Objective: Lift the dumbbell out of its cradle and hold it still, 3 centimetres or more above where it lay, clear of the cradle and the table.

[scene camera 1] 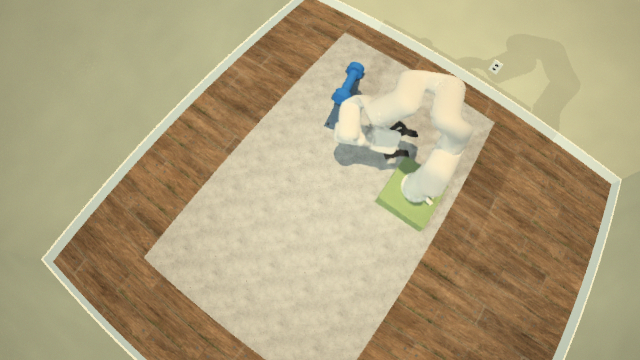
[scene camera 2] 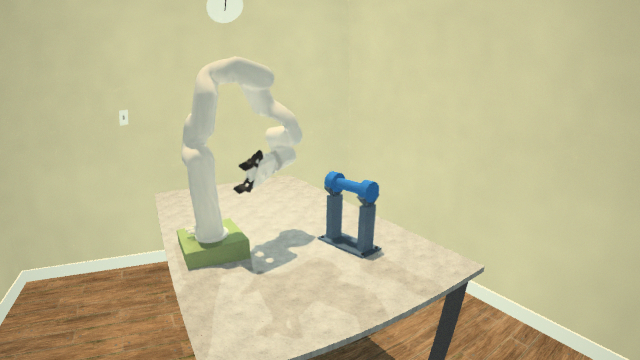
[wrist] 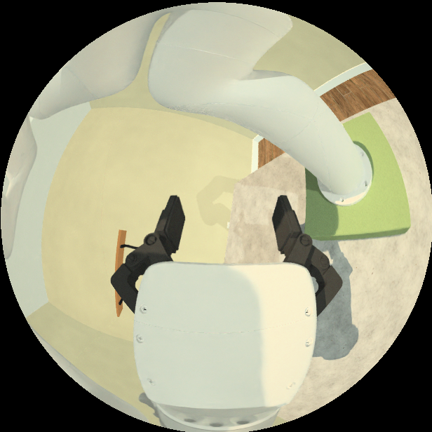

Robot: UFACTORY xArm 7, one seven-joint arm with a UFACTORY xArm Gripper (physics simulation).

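Places are measured from the arm's base along level axes (x ahead, y left, z up), in metres.
Where they show: gripper, fingertip midpoint: (scene camera 1: pixel 412 144) (scene camera 2: pixel 238 179); arm's base, origin of the base link: (scene camera 1: pixel 415 187) (scene camera 2: pixel 211 235).
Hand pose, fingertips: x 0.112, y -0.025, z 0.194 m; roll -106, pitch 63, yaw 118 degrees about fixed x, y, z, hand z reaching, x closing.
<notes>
Things, the pixels of their centre, and the offset from my fingertips. Level surfaces: height alone.
- blue dumbbell, body centre: (scene camera 2: pixel 351 186) (scene camera 1: pixel 348 83) dz -0.041, dx +0.368, dy -0.041 m
- dark blue-grey cradle, body centre: (scene camera 2: pixel 349 218) (scene camera 1: pixel 345 98) dz -0.154, dx +0.368, dy -0.041 m
- table, its level: dz -0.257 m
The blue dumbbell (scene camera 1: pixel 350 82) (scene camera 2: pixel 351 186) lies across the tops of the two posts of the dark blue-grey cradle (scene camera 1: pixel 330 121) (scene camera 2: pixel 366 227), one head at each post. The cradle stands on the table (scene camera 1: pixel 260 220) (scene camera 2: pixel 320 305). My gripper (scene camera 1: pixel 411 145) (scene camera 2: pixel 238 178) (wrist: pixel 228 205) is open, with empty space between its black fingers. It is in the air between the robot base and the cradle, apart from the dumbbell, and its fingers point back toward the base side. The dumbbell and cradle do not show in the wrist view.
The green base block (scene camera 1: pixel 397 200) (scene camera 2: pixel 220 255) (wrist: pixel 385 200) carries the white arm (scene camera 1: pixel 432 172) (scene camera 2: pixel 202 200) (wrist: pixel 300 115), which arches above the table. Walls surround the table. In the wrist view, an orange-brown bar (wrist: pixel 119 290) shows on a wall behind the left finger.
</notes>
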